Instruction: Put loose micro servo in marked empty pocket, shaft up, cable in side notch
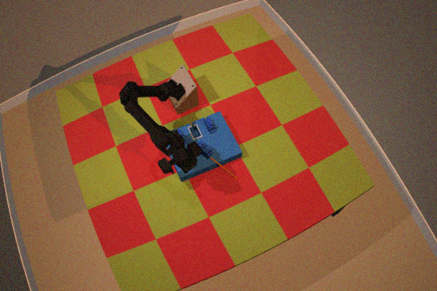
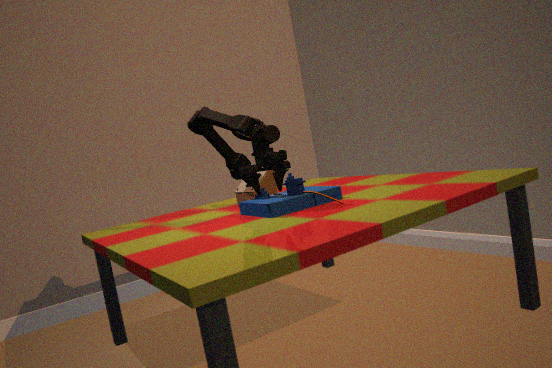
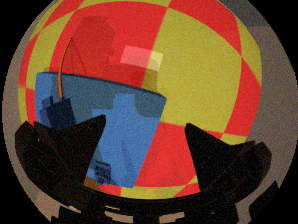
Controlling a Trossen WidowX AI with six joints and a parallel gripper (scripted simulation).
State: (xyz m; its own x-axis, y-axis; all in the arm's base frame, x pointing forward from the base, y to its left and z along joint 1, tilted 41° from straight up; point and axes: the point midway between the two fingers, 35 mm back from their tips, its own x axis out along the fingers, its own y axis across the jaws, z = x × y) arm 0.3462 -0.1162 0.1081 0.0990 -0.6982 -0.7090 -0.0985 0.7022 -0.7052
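My gripper tip is now 4 cm past the blue deck, 13 cm to the right of it and 6 cm above it.
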